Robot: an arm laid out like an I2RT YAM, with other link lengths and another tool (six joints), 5 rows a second.
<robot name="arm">
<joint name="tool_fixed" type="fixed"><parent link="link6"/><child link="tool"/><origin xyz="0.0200 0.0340 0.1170" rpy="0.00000 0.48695 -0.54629"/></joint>
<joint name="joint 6" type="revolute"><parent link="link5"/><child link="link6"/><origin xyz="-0.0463 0.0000 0.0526" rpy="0.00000 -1.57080 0.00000"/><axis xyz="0 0 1"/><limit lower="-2.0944" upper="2.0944"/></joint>
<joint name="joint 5" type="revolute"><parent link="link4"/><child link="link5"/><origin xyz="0.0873 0.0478 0.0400" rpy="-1.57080 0.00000 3.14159"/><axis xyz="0 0 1"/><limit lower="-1.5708" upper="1.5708"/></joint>
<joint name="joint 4" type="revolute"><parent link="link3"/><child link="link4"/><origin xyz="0.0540 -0.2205 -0.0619" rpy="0.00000 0.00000 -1.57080"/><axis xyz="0 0 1"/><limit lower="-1.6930" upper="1.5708"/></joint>
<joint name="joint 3" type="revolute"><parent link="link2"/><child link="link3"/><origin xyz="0.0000 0.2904 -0.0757" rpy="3.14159 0.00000 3.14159"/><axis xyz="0 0 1"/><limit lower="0.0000" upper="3.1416"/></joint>
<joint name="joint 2" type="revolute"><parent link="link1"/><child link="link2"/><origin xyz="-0.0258 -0.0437 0.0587" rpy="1.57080 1.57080 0.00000"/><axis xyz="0 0 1"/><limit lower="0.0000" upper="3.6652"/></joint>
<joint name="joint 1" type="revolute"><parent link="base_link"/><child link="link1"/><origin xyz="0.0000 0.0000 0.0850" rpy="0.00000 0.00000 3.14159"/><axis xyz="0 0 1"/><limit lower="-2.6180" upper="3.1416"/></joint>
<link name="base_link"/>
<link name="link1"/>
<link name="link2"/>
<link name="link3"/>
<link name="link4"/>
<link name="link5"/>
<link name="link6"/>
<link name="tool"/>
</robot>
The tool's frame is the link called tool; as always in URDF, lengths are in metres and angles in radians.
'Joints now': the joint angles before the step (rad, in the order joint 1, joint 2, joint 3, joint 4, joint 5, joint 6). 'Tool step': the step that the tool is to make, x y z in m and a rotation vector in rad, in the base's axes. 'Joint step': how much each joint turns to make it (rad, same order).
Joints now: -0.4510, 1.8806, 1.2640, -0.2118, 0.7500, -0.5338
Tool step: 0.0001, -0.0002, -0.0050, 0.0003, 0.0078, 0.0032
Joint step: 0.0001, 0.0091, -0.0093, 0.0153, 0.0002, -0.0060
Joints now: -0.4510, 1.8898, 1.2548, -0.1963, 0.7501, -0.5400
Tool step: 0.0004, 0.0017, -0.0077, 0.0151, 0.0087, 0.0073
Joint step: 0.0001, 0.0123, -0.0062, 0.0029, -0.0121, 0.0016
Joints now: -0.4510, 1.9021, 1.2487, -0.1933, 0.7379, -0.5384
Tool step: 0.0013, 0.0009, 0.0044, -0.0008, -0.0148, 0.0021
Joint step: 0.0014, -0.0106, 0.0014, -0.0013, -0.0047, 0.0045
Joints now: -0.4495, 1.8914, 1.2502, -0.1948, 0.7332, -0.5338
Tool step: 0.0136, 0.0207, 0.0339, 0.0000, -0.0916, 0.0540
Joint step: 0.0428, -0.0856, 0.0126, -0.0308, -0.0351, 0.0243
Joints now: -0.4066, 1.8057, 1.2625, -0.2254, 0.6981, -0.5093
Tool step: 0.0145, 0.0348, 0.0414, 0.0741, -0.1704, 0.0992
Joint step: 0.0368, -0.1259, 0.0061, -0.0446, -0.1350, 0.0719
